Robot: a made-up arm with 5 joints.
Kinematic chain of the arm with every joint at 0, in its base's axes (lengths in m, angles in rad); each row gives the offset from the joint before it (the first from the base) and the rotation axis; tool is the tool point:
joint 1: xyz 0 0 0.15 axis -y
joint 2: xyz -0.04 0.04 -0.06 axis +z
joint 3: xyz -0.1 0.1 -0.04 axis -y
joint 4: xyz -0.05 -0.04 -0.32 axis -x
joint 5: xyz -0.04 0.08 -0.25 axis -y
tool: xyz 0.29 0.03 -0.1
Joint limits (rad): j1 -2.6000..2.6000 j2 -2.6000..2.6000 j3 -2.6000..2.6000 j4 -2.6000..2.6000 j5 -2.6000..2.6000
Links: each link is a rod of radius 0.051 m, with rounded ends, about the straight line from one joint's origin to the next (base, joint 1, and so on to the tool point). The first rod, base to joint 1, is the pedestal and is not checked.
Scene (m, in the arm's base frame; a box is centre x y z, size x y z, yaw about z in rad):
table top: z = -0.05
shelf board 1: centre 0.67 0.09 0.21 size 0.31 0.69 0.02 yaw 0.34
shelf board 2: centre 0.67 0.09 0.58 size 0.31 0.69 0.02 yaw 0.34
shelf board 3: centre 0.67 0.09 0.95 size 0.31 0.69 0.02 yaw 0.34
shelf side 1: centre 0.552 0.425 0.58 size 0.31 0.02 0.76 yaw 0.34
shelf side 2: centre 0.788 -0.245 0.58 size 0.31 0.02 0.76 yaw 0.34
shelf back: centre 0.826 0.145 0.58 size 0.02 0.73 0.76 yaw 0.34
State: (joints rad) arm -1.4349 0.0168 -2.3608 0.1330 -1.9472
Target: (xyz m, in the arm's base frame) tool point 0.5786 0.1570 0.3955
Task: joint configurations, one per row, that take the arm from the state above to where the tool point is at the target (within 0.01 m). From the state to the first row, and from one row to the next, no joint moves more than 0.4 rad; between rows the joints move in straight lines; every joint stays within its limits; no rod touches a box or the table.
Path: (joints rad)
1: -1.1458 0.0528 -2.4278 0.2921 -2.2736
2: -0.8567 0.0888 -2.4948 0.4512 -2.6000
3: -0.9905 0.2965 -2.4325 0.0864 -2.6000
4: -1.1243 0.5042 -2.3701 -0.2783 -2.6000
5: -1.2581 0.7119 -2.3078 -0.6430 -2.6000
6: -1.3919 0.9196 -2.2454 -1.0078 -2.6000
7: -1.5257 1.1273 -2.1830 -1.3725 -2.6000
8: -1.6595 1.3351 -2.1207 -1.7373 -2.6000
9: -1.7933 1.5428 -2.0583 -2.1020 -2.6000
10: -1.8225 1.3652 -2.1727 -1.7065 -2.6000
11: -1.8517 1.1877 -2.2872 -1.3111 -2.6000
12: -1.8809 1.0101 -2.4016 -0.9156 -2.6000

